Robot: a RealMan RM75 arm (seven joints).
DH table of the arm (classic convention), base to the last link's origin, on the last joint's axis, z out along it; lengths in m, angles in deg. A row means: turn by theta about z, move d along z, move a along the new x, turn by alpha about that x. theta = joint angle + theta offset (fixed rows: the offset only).
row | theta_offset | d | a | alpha
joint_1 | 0 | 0.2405 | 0 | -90
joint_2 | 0 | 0 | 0 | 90
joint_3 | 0 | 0.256 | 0 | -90
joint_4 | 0 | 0 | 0 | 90
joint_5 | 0 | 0.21 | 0 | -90
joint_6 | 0 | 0 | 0 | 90
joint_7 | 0 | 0.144 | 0 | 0
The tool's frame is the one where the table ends.
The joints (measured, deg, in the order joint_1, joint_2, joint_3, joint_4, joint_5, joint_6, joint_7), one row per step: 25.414 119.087 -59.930 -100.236 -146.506 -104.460 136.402; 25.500 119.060 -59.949 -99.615 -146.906 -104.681 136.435; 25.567 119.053 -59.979 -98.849 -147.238 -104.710 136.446; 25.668 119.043 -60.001 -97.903 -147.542 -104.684 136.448; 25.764 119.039 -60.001 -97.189 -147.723 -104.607 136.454; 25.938 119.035 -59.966 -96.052 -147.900 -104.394 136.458; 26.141 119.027 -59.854 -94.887 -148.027 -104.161 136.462; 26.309 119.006 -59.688 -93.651 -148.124 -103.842 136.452; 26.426 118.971 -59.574 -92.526 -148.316 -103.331 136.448; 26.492 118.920 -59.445 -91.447 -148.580 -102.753 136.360; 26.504 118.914 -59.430 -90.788 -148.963 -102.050 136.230; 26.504 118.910 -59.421 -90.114 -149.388 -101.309 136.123
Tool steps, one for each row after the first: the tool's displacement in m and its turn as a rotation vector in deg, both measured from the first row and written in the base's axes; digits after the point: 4 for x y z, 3 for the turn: 0.0023 -0.0002 -0.0011 -0.448 -0.187 -0.700; 0.0048 -0.0001 -0.0026 -0.855 -0.266 -1.388; 0.0076 0.0002 -0.0044 -1.326 -0.276 -2.135; 0.0095 0.0006 -0.0058 -1.633 -0.233 -2.642; 0.0121 0.0015 -0.0080 -2.047 -0.060 -3.345; 0.0147 0.0025 -0.0101 -2.415 0.187 -4.043; 0.0176 0.0034 -0.0121 -2.715 0.486 -4.793; 0.0207 0.0047 -0.0137 -2.781 0.648 -5.459; 0.0241 0.0058 -0.0149 -2.755 0.699 -6.083; 0.0266 0.0072 -0.0156 -2.461 0.513 -6.358; 0.0294 0.0086 -0.0163 -2.132 0.295 -6.674
